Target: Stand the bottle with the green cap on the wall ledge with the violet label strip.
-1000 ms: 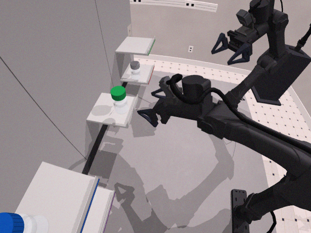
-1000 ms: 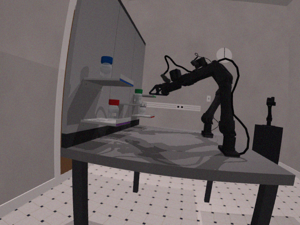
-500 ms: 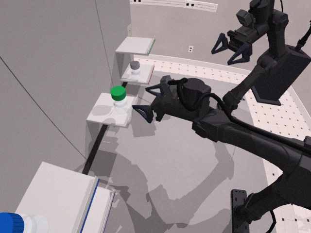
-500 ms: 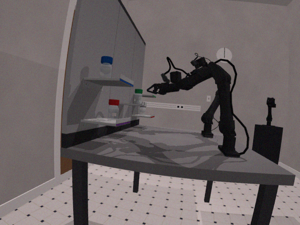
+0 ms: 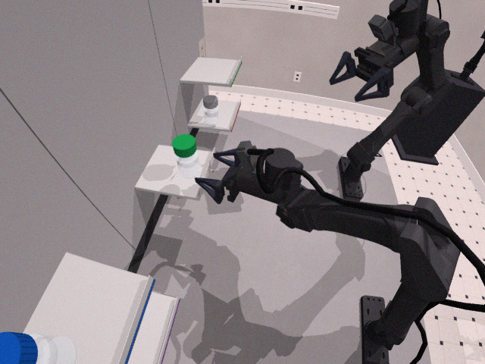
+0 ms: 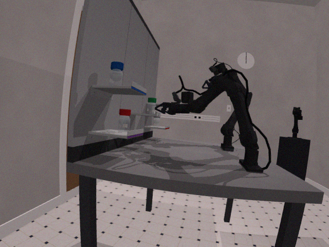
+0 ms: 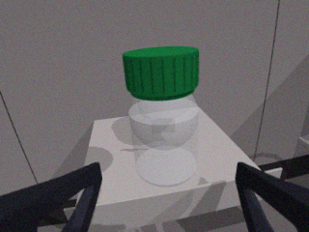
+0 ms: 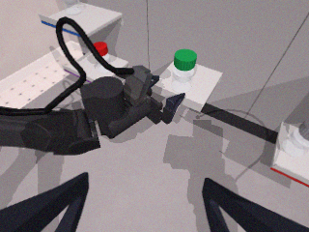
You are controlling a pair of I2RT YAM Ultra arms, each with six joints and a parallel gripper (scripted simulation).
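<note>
Now: left hand 5 cm short of the green-capped bottle, 1 cm to the left of it and 1 cm below it. Also, from my left hand: blue-capped bottle: 13 cm ahead, 43 cm to the left, 11 cm above; then grey-capped bottle: 7 cm ahead, 35 cm to the right, 9 cm below; then red-capped bottle: 11 cm ahead, 33 cm to the left, 9 cm below.
</note>
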